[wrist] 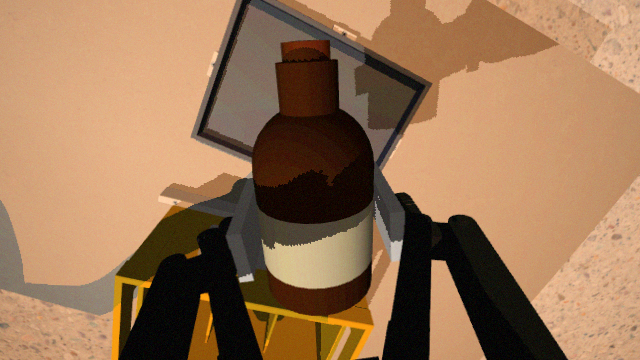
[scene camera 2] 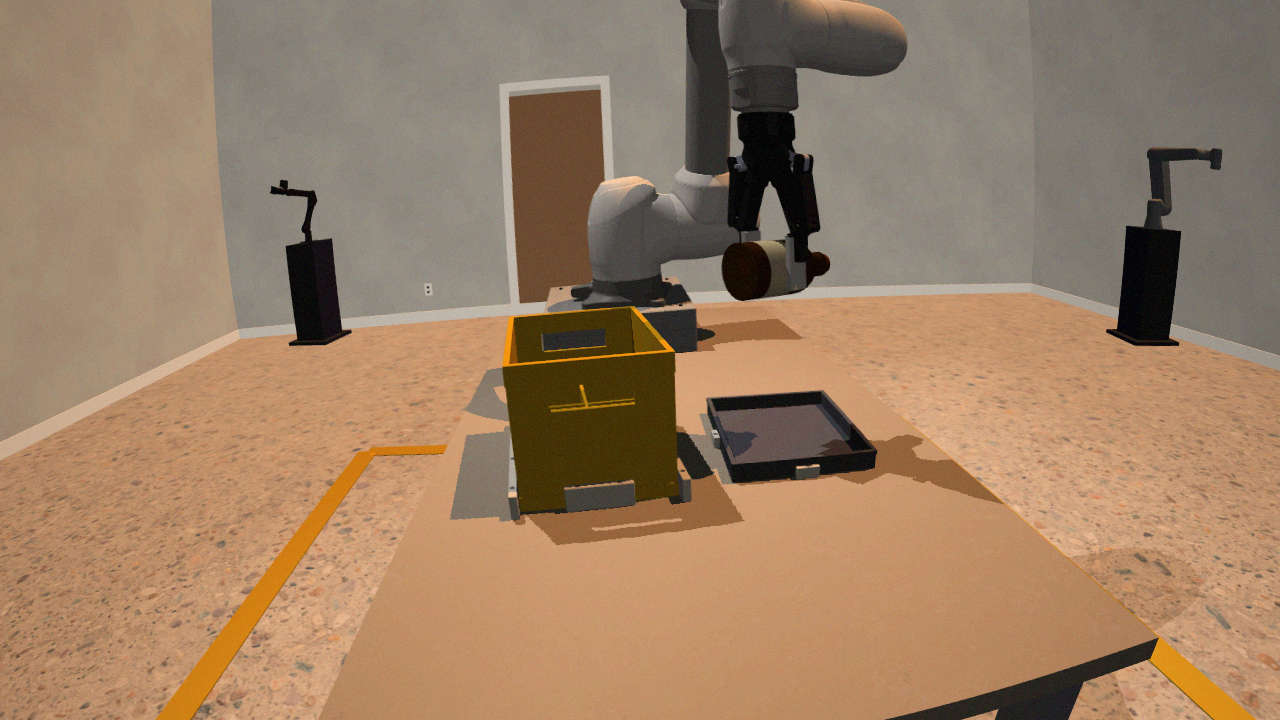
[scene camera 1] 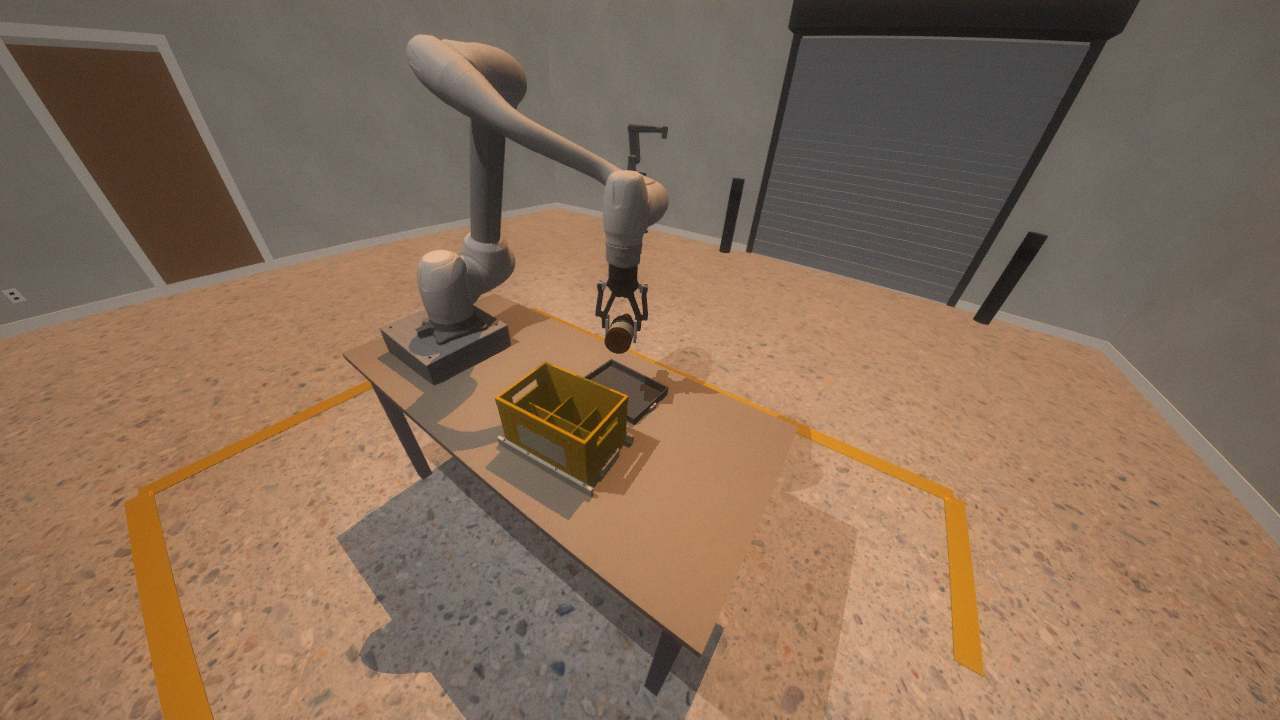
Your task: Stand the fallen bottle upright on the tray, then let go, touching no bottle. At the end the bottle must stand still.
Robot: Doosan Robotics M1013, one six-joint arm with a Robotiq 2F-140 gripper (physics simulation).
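Places are measured from the arm's base along level axes (x down, y back, z left), in metres.
Pixels of known places: gripper, between the fingertips: (scene camera 2: 774,285); arm's base, origin of its link: (scene camera 2: 628,298) (scene camera 1: 455,325).
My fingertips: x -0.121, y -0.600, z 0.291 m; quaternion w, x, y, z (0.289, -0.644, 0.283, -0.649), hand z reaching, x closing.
For each thing: its top centre in the pictures, then the offset to it from my fingertips. Level surfaces: height alone.
- brown bottle, centre of its top: (wrist: 316,205) (scene camera 2: 783,239) (scene camera 1: 623,317) dx -0.060, dy +0.012, dz +0.015 m
- yellow crate, centre of its top: (scene camera 2: 578,331) (scene camera 1: 562,396) dx +0.044, dy -0.062, dz -0.248 m
- table, height of its surface: dx +0.219 m
The brown bottle (scene camera 1: 618,335) (scene camera 2: 765,268) (wrist: 315,200) with a cream label is held in the air, lying about level. In scene camera 2 its base faces the camera and left, and its neck points right and away. My gripper (scene camera 1: 622,329) (scene camera 2: 775,259) (wrist: 313,188) points down and is shut on the bottle, with a finger pad on each side of its body near the label. The dark, low-walled tray (scene camera 1: 651,407) (scene camera 2: 769,469) (wrist: 205,107) is on the table, well below the bottle. No bottle stands on the visible part of the tray.
A yellow crate (scene camera 1: 514,425) (scene camera 2: 590,438) (wrist: 165,240) with inner dividers stands on the table (scene camera 1: 689,537) (scene camera 2: 626,626) close beside the tray, taller than its walls. Small light brackets sit around the crate and tray. The robot's base block (scene camera 1: 447,353) is at the table's far end.
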